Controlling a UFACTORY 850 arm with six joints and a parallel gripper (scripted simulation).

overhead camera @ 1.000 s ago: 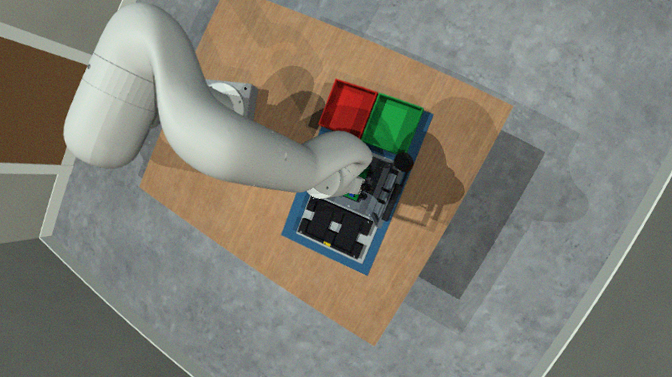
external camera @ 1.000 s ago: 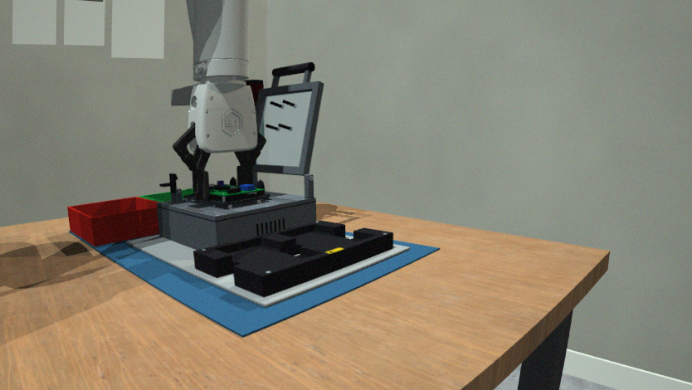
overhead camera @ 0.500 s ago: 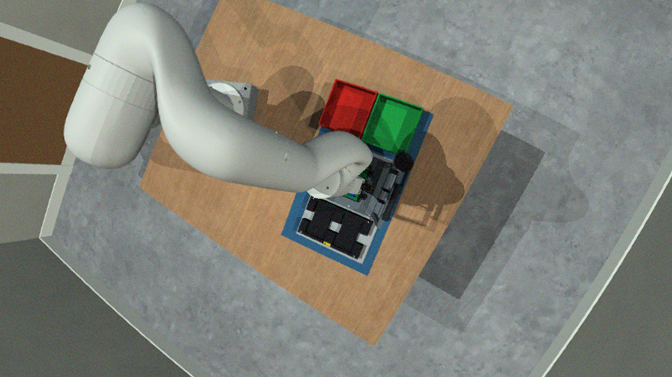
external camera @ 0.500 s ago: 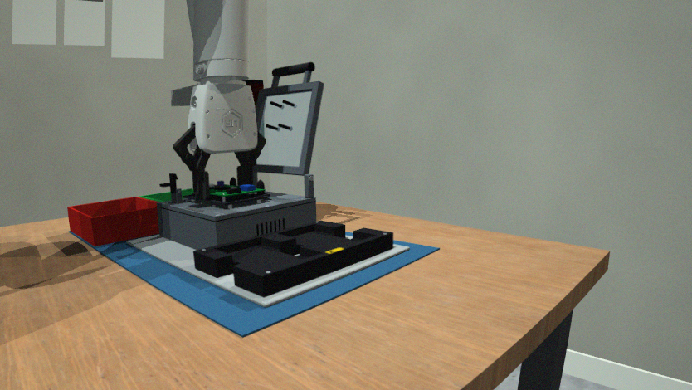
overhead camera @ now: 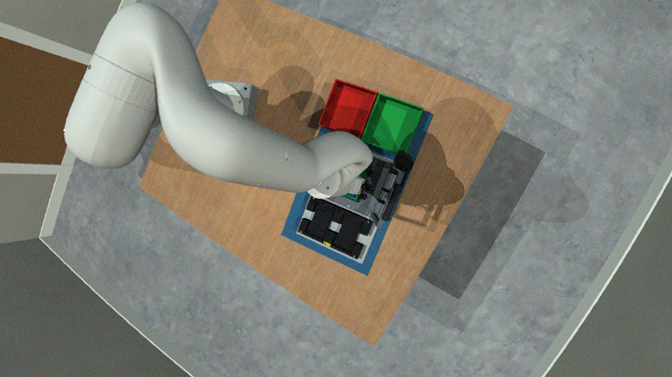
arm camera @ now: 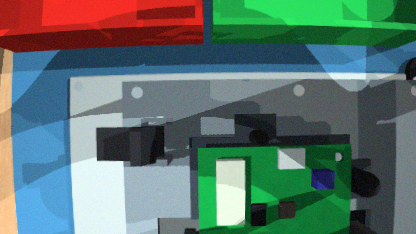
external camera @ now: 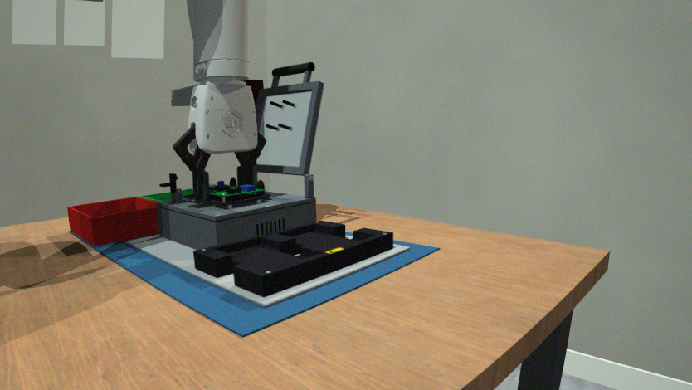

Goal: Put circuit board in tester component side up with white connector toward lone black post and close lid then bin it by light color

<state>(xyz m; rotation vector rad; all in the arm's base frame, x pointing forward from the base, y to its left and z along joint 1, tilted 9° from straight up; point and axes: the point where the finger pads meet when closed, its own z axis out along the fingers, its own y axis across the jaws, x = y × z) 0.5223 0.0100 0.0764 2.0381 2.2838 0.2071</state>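
Right now my hand is right at the green circuit board. From my hand the other things lie so: black hook (70 mm behind, 50 mm to the left, 10 mm above); see-through lid (120 mm ahead, 10 mm to the left, 100 mm above); green bin (20 mm ahead, 200 mm to the left, 70 mm below).
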